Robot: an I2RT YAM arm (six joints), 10 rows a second.
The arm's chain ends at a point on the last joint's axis. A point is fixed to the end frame.
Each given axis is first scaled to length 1.
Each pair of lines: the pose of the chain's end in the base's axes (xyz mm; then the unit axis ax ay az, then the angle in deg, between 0 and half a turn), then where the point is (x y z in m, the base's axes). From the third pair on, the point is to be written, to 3 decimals.
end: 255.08 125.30 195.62 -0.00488 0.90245 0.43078 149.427
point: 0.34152 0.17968 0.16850
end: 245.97 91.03 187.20 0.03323 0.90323 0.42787 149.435
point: 0.33492 0.14006 0.15808
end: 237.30 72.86 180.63 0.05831 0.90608 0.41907 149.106
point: 0.328 0.117 0.150
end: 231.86 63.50 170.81 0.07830 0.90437 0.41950 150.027
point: 0.323 0.106 0.138
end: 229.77 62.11 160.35 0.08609 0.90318 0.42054 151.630
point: 0.320 0.105 0.125
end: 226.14 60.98 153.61 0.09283 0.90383 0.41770 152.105
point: 0.316 0.103 0.117
